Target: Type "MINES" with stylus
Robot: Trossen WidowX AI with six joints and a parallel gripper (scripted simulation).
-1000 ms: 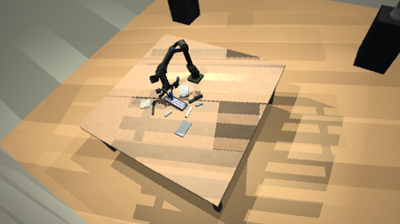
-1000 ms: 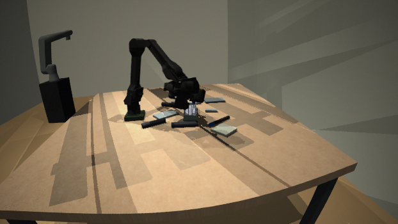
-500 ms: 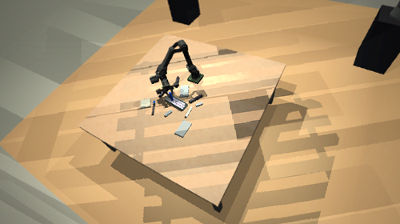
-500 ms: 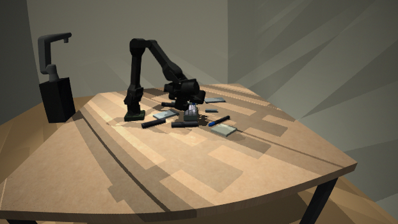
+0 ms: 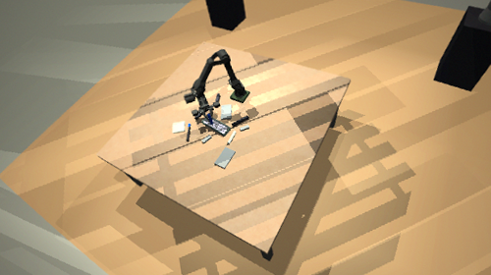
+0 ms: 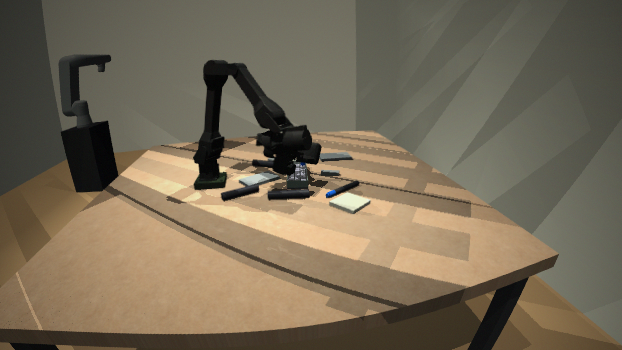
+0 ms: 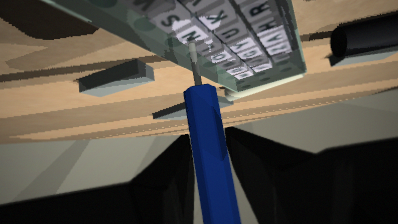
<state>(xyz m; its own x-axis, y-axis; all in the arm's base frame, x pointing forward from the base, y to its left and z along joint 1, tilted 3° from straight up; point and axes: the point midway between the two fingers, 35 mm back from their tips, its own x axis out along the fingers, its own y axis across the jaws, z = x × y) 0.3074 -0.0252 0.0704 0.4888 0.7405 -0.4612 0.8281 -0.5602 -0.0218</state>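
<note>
My gripper tip is now 160 mm to the right of the white cylinder, 60 mm above it and 10 mm short of it. The rest, counted from my gripper tip: blue stylus 10 mm below; blue pen 140 mm to the right, 90 mm ahead, 70 mm below; grey slab 150 mm behind, 70 mm below.
</note>
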